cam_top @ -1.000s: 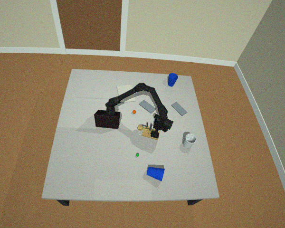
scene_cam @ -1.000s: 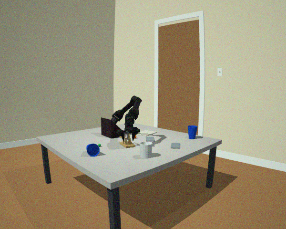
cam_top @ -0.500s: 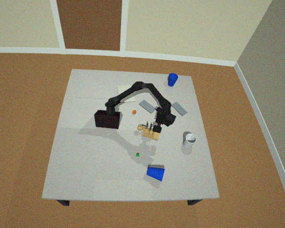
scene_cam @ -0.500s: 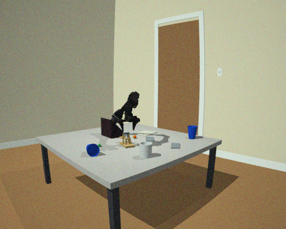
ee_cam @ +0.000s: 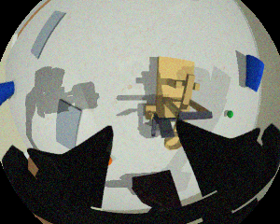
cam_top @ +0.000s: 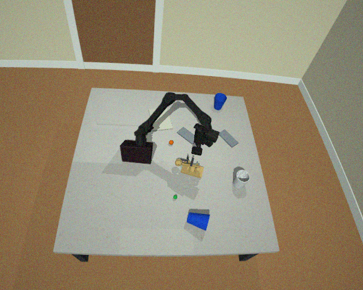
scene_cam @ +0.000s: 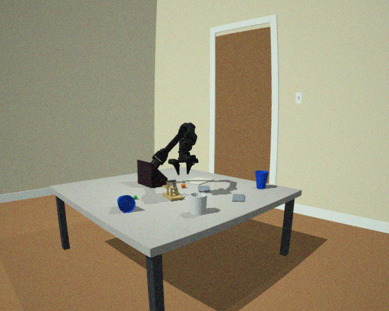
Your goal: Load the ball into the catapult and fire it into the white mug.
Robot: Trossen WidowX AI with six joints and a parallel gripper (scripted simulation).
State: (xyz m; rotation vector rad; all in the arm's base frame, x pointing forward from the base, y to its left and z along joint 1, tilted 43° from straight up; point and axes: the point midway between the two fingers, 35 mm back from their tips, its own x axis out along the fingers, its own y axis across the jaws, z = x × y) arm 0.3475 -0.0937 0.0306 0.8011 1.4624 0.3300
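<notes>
The orange ball is 14 cm behind my gripper tip, 15 cm to the left of it and 12 cm below it. From my gripper tip the other things lie so: green ball: 15 cm behind, 27 cm to the right, 12 cm below; white mug: 29 cm ahead, 18 cm to the right, 11 cm below; wooden catapult: 5 cm behind, 5 cm to the right, 8 cm below.
</notes>
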